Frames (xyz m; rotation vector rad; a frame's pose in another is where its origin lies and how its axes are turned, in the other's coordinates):
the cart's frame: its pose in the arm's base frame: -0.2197 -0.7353 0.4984 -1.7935 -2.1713 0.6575
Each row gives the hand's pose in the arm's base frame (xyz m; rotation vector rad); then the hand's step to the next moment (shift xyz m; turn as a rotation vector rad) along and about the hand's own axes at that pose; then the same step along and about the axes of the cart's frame.
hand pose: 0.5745 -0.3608 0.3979 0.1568 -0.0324 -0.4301
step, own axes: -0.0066 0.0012 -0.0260 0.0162 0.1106 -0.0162
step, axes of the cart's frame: 0.0105 0.0102 0.0225 0.0791 0.0655 -0.0470
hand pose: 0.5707 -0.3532 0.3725 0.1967 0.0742 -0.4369
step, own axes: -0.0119 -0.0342 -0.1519 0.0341 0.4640 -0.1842
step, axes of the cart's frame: 0.0260 0.0501 0.1456 0.3859 0.3046 -0.0933
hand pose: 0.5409 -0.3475 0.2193 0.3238 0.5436 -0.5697
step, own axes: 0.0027 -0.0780 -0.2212 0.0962 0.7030 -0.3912
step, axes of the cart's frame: 0.0767 -0.0141 0.2212 0.6269 0.5117 -0.0401
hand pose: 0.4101 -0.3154 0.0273 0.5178 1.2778 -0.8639
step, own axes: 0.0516 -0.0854 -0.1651 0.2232 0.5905 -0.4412
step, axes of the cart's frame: 0.1012 -0.0949 0.1340 0.6009 0.4644 0.1283
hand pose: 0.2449 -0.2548 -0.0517 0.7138 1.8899 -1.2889
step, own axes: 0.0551 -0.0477 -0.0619 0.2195 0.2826 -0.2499
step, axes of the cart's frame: 0.0612 -0.0643 0.0354 0.3512 0.2035 0.1604
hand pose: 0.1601 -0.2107 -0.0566 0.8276 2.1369 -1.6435
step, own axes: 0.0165 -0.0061 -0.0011 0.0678 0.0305 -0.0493
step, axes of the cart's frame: 0.0079 -0.0115 0.0108 0.0779 0.0079 0.0427
